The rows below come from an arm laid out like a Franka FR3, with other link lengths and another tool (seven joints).
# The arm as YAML. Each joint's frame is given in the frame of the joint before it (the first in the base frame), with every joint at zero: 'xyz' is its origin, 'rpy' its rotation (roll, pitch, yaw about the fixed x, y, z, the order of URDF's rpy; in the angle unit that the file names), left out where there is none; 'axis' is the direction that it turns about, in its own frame. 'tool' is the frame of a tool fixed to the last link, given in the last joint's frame.
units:
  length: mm
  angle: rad
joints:
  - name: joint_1
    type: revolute
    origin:
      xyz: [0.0, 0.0, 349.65]
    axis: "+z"
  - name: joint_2
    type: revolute
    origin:
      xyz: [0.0, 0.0, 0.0]
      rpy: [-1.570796, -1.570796, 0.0]
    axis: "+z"
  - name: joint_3
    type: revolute
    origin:
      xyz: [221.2, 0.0, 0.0]
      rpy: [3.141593, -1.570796, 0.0]
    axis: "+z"
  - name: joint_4
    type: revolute
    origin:
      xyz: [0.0, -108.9, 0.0]
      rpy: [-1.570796, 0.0, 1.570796]
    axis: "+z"
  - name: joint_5
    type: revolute
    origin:
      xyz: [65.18, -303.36, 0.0]
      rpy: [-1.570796, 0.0, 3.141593]
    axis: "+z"
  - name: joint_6
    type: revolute
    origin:
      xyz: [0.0, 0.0, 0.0]
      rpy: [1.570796, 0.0, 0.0]
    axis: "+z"
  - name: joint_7
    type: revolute
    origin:
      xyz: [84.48, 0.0, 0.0]
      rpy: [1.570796, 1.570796, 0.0]
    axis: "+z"
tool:
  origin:
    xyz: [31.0, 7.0, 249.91]
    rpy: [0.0, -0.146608, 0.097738]
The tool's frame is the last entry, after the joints.
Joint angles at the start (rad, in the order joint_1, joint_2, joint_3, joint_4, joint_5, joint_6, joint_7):
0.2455, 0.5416, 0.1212, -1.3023, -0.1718, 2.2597, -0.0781
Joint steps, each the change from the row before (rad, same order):
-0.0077, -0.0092, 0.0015, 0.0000, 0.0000, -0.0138, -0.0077
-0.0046, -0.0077, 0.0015, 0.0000, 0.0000, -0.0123, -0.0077
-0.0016, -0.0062, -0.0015, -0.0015, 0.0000, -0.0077, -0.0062
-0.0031, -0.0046, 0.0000, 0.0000, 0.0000, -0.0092, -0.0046
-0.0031, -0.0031, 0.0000, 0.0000, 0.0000, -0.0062, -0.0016
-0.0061, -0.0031, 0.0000, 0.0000, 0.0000, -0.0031, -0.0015
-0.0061, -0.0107, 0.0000, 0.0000, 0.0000, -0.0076, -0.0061
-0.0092, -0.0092, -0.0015, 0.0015, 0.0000, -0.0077, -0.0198
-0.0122, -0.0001, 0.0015, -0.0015, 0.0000, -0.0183, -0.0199
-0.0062, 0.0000, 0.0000, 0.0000, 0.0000, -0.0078, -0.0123
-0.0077, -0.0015, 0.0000, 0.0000, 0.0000, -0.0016, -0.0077
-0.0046, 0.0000, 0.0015, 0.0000, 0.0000, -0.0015, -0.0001
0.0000, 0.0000, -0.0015, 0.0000, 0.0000, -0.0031, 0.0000
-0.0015, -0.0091, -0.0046, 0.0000, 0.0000, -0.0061, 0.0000
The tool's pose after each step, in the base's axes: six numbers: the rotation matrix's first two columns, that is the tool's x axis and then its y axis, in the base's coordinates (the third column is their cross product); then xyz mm. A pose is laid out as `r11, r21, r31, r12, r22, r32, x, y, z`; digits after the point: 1 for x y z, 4 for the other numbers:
-0.3028, 0.9247, -0.2309, 0.8363, 0.3739, 0.4009, 651.9, 245.9, 274.8
-0.3059, 0.9227, -0.2346, 0.8368, 0.3781, 0.3960, 650.9, 242.7, 277.9
-0.3082, 0.9209, -0.2387, 0.8368, 0.3818, 0.3924, 650.3, 240.1, 279.9
-0.3092, 0.9198, -0.2414, 0.8382, 0.3835, 0.3877, 649.6, 237.3, 281.4
-0.3078, 0.9200, -0.2426, 0.8401, 0.3825, 0.3846, 649.4, 234.7, 282.4
-0.3030, 0.9213, -0.2436, 0.8420, 0.3786, 0.3844, 650.4, 230.5, 283.9
-0.3009, 0.9210, -0.2474, 0.8410, 0.3786, 0.3864, 650.9, 226.0, 289.8
-0.3060, 0.9167, -0.2569, 0.8369, 0.3876, 0.3865, 652.2, 218.4, 295.2
-0.3156, 0.9115, -0.2638, 0.8415, 0.3974, 0.3661, 650.4, 209.6, 291.1
-0.3214, 0.9082, -0.2682, 0.8423, 0.4036, 0.3573, 649.9, 204.8, 289.6
-0.3207, 0.9076, -0.2711, 0.8426, 0.4041, 0.3561, 651.0, 199.6, 290.3
-0.3180, 0.9087, -0.2705, 0.8445, 0.4012, 0.3549, 651.4, 197.4, 290.1
-0.3173, 0.9088, -0.2711, 0.8461, 0.4004, 0.3518, 651.1, 196.2, 289.5
-0.3106, 0.9101, -0.2744, 0.8474, 0.3959, 0.3539, 651.6, 192.1, 294.4

